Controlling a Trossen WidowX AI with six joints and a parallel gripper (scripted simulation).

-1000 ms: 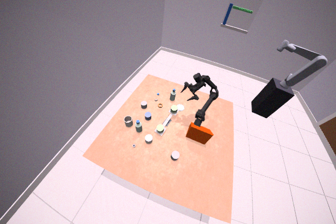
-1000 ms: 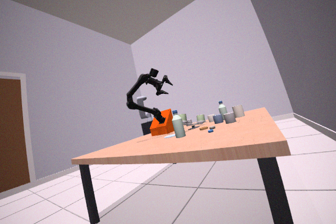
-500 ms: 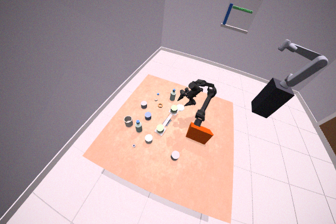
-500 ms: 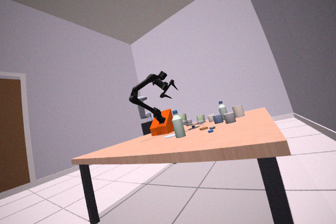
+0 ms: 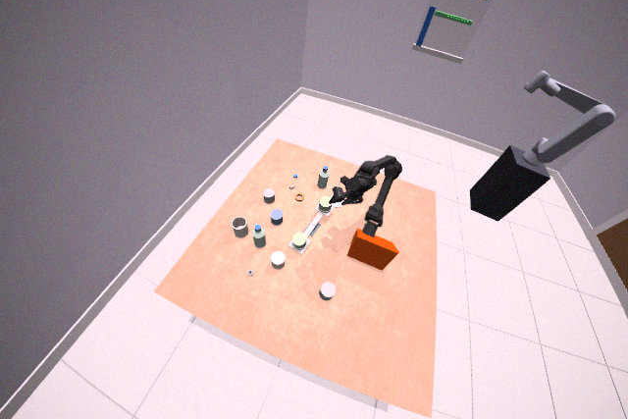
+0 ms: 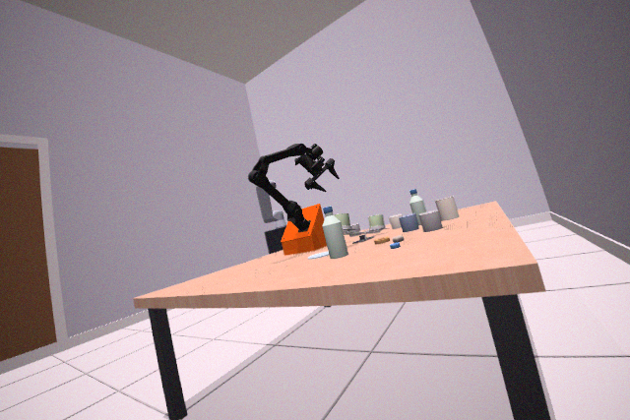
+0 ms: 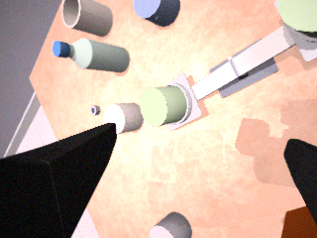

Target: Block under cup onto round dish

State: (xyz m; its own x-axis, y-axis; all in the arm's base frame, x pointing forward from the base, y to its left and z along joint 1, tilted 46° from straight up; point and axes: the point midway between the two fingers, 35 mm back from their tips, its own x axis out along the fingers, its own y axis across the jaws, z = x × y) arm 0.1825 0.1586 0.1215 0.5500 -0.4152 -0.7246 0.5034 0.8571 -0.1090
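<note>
My gripper tip is 220 mm above the pale green cup, 160 mm to the right of it and 100 mm short of it. Also, from my gripper tip: blue cup: 270 mm ahead, 250 mm below, 70 mm to the left; flat white round dish: 280 mm below, 250 mm to the right, 30 mm ahead; grey balance: 240 mm below, 90 mm ahead, 10 mm to the left.
</note>
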